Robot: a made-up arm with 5 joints.
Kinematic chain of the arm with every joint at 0, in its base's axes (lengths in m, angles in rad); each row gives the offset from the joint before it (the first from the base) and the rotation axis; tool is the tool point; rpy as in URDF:
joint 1: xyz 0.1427 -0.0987 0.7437 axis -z
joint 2: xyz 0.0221 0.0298 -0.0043 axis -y
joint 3: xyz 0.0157 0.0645 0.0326 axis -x
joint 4: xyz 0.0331 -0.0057 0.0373 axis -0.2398 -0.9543 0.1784
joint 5: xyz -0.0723 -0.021 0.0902 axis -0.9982 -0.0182 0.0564
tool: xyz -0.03 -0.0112 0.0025 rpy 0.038 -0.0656 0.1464
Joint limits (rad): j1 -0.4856..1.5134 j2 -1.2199..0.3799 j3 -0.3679..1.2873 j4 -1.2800..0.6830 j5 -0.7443..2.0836
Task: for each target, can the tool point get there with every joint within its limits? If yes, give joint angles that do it. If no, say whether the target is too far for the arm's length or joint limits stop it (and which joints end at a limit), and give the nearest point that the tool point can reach.
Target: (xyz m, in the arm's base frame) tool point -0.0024 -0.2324 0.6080
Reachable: no: joint limits stop it (at a limit: joint 1, joint 2, joint 3, joint 4) | nearest point 0.1278 -0.3025 0.7072 | short by 0.178 m
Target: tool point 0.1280 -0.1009 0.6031
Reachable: no: joint limits stop it (at a limit: joint 1, joint 2, joint 3, joint 4, joint 5) | nearest point 0.0563 -0.1021 0.7673 | short by 0.179 m
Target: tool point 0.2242 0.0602 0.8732
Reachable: yes | joints 0.6475 -0.1226 0.9290 0.1838 1.5394
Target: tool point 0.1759 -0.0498 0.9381
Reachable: yes | joints 0.4472 -0.0019 0.0016 -0.3707 1.1115
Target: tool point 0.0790 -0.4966 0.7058
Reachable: no: too far | nearest point 0.1590 -0.3257 0.7208 | short by 0.189 m
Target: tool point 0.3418 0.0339 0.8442
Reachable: yes | joints 0.4426 -1.0042 1.0438 -0.2003 0.4257
